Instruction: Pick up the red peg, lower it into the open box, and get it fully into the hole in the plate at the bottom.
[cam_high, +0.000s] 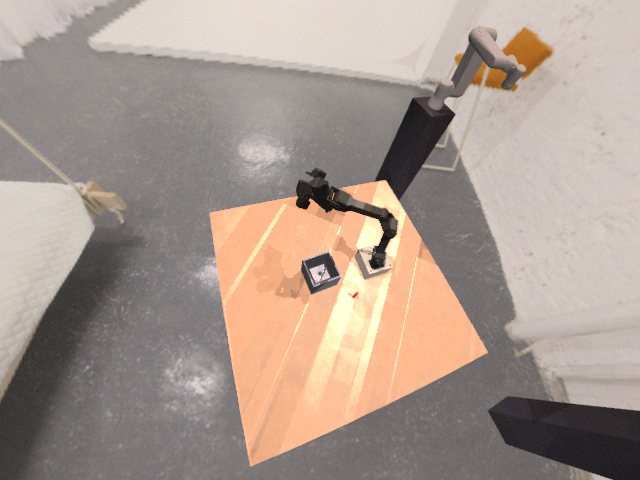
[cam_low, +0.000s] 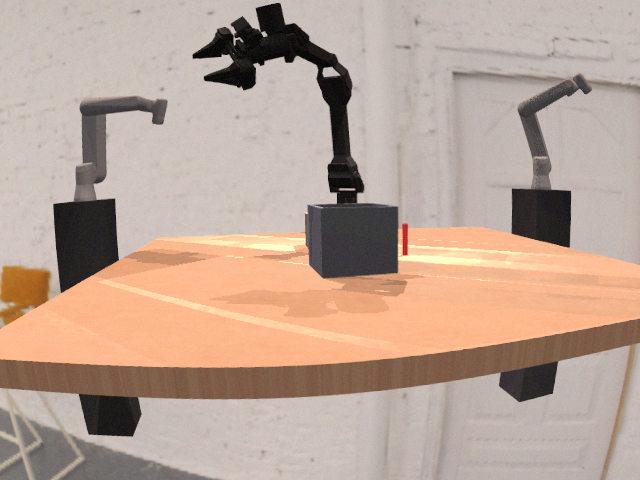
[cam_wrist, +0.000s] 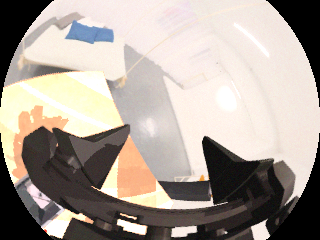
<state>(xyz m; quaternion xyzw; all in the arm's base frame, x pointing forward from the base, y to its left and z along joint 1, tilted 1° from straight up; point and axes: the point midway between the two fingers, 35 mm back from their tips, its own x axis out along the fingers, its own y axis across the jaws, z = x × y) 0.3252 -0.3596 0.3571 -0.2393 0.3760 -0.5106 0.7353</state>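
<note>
Right now my gripper tip is 16 cm past the red peg, 50 cm to the right of it and 41 cm above it. From my gripper tip the other things lie so: plate (2 cm behind, 33 cm to the left, 41 cm below).
</note>
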